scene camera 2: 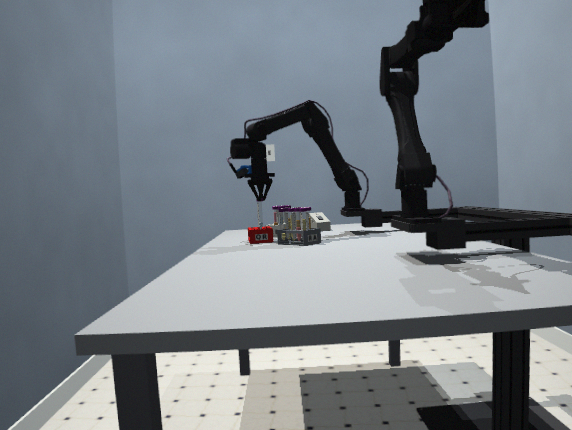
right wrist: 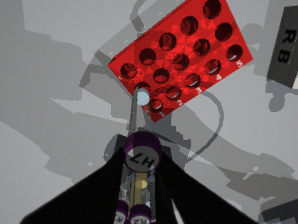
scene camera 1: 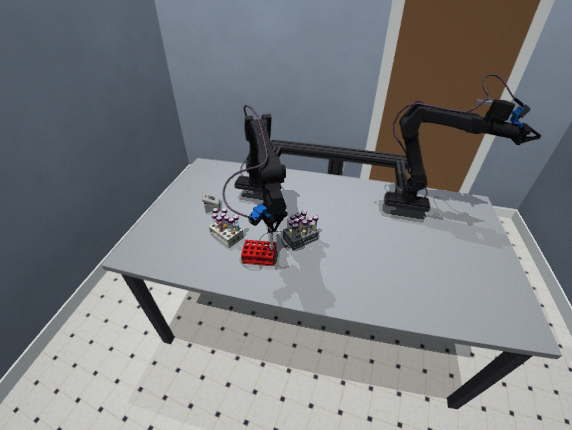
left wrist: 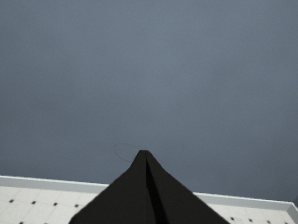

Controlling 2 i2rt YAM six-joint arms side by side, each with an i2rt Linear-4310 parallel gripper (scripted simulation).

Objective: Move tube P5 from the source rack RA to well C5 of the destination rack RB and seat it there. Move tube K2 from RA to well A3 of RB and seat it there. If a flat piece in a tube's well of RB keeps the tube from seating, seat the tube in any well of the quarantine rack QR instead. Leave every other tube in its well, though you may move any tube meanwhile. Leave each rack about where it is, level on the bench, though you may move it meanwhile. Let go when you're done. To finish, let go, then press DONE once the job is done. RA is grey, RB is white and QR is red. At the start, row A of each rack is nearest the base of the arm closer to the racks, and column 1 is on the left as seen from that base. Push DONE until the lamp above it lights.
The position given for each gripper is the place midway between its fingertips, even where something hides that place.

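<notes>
A red rack QR (scene camera 1: 264, 252) appears in scene camera 1, while scene camera 2 shows the right gripper (scene camera 2: 261, 200). The left wrist view takes in the left gripper (left wrist: 143, 158), but the red rack QR is out of frame in the left wrist view. The right wrist view again shows the right gripper (right wrist: 140, 157).
</notes>
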